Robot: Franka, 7 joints.
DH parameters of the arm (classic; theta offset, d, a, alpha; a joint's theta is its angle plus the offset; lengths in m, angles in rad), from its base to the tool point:
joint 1: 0 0.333 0 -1.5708
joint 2: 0 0 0 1.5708
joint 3: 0 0.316 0.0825 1.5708
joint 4: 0 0 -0.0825 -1.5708
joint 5: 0 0.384 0 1.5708
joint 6: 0 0 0.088 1.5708
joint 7: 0 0.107 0 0
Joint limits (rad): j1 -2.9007..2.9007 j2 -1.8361..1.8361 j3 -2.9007..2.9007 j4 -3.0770..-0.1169 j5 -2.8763..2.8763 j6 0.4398..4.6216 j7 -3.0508..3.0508
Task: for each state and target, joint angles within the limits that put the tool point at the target. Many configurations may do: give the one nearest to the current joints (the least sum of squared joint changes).
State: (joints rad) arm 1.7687 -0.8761 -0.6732 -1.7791 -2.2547 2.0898 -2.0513
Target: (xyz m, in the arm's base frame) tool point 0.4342 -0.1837 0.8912
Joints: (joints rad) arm 1.5836 -1.1052 -0.7355 -1.5984 -2.2641 2.0429 -2.0513
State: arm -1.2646 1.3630 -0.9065 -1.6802 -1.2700 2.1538 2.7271
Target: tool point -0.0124 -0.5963 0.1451
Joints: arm -0.7380 0.9574 -0.7773 -1.8960 -1.2195 2.0222 2.7271
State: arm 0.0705 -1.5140 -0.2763 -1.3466 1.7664 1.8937 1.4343
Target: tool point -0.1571 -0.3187 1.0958
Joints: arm 0.5847 -0.8131 -0.5543 -0.7881 1.8822 2.2364 1.4343
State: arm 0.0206 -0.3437 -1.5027 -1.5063 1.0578 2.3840 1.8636
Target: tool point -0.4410 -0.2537 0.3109
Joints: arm -0.5933 -0.1346 -2.0619 -2.3328 1.0087 2.3054 1.8636
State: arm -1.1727 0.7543 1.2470 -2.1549 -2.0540 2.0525 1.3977
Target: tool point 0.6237 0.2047 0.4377
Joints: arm -0.8061 0.7574 1.4161 -1.8610 -2.0979 2.0973 1.3977
